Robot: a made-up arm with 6 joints. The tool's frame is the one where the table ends. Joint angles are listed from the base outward.
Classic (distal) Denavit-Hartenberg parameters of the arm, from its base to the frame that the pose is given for. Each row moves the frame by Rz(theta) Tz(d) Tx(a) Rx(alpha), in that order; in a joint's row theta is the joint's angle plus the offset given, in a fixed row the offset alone. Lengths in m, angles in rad.
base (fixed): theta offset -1.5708  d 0  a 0.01  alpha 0
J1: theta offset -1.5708  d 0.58  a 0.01  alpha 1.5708
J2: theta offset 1.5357  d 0  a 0.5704  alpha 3.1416
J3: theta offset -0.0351  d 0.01  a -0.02  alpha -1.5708
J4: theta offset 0  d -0.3  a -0.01  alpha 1.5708
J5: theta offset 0  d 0.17  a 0.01  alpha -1.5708
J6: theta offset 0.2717  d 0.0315  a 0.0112  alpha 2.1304
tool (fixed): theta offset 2.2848  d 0.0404  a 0  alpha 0
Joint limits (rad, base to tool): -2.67..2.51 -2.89..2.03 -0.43..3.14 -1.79..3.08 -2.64..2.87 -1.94..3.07
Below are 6 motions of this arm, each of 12 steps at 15 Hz.
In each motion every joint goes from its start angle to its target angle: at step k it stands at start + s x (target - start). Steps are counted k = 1, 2, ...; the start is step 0. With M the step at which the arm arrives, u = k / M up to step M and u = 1 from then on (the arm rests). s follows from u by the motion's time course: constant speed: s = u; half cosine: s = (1 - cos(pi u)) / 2; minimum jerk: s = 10 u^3 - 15 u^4 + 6 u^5.
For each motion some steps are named. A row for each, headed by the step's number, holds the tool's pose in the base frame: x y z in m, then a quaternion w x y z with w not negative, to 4 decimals.
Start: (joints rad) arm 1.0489 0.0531 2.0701 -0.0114 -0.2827 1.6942
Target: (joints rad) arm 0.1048 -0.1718 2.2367 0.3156 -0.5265 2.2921
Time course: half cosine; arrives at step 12
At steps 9, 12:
9: -0.2991 -0.2258 1.3351 0.1503 -0.4410 0.2472 0.8496
12: -0.3569 -0.1832 1.3150 0.2685 -0.4013 0.2698 0.8331

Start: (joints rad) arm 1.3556 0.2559 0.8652 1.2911 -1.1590 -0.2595
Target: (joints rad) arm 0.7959 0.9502 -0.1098 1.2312 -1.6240 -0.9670
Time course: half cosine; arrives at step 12
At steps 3, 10, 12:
3: 0.1774 0.3541 1.3994 0.4229 -0.2379 0.3412 -0.8050
10: 0.5545 0.4858 0.8067 0.1740 0.3515 -0.1669 0.9046
12: 0.5713 0.4626 0.7526 0.2191 0.3505 -0.1387 0.9000

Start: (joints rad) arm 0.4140 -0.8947 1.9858 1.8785 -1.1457 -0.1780
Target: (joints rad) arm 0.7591 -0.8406 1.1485 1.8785 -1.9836 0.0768
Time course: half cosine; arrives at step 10
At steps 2, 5, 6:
2: -0.7691 -0.3132 0.8715 0.0723 0.8144 0.4837 -0.3124
5: -0.7102 -0.4207 1.0162 0.0420 0.6127 0.6510 -0.4461
6: -0.6722 -0.4516 1.0701 0.0226 0.5229 0.6963 -0.4912

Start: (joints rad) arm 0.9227 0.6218 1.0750 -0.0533 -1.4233 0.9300
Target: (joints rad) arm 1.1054 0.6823 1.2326 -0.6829 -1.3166 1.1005
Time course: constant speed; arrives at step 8
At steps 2, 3, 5, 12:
2: 0.5096 0.4164 1.1655 0.5760 -0.6909 0.1082 -0.4233
3: 0.5012 0.4362 1.1560 0.6089 -0.6841 0.1043 -0.3878
5: 0.4802 0.4767 1.1381 0.6699 -0.6656 0.0971 -0.3143
12: 0.4380 0.5375 1.1150 0.7482 -0.6266 0.0894 -0.1988

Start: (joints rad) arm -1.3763 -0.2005 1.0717 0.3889 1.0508 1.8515
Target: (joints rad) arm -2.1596 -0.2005 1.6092 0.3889 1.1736 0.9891
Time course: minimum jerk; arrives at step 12
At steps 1, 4, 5, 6, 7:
1: -0.1584 0.0575 1.3985 0.4951 -0.1912 0.7427 0.4084
4: -0.1503 0.1146 1.3985 0.4495 -0.1732 0.7916 0.3758
5: -0.1374 0.1516 1.3967 0.4143 -0.1510 0.8237 0.3564
6: -0.1162 0.1906 1.3930 0.3710 -0.1162 0.8573 0.3376
7: -0.0881 0.2260 1.3878 0.3246 -0.0712 0.8863 0.3226

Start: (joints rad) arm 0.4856 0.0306 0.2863 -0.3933 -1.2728 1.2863
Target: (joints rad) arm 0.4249 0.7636 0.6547 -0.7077 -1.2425 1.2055
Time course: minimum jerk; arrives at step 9
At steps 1, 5, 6, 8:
1: 0.3748 0.0046 1.1672 0.5278 -0.6805 0.1851 -0.4734
5: 0.5835 0.1026 1.0115 0.5105 -0.7135 0.2977 -0.3764
6: 0.6386 0.1258 0.9422 0.5007 -0.7193 0.3351 -0.3458
8: 0.6890 0.1458 0.8598 0.4881 -0.7228 0.3755 -0.3136

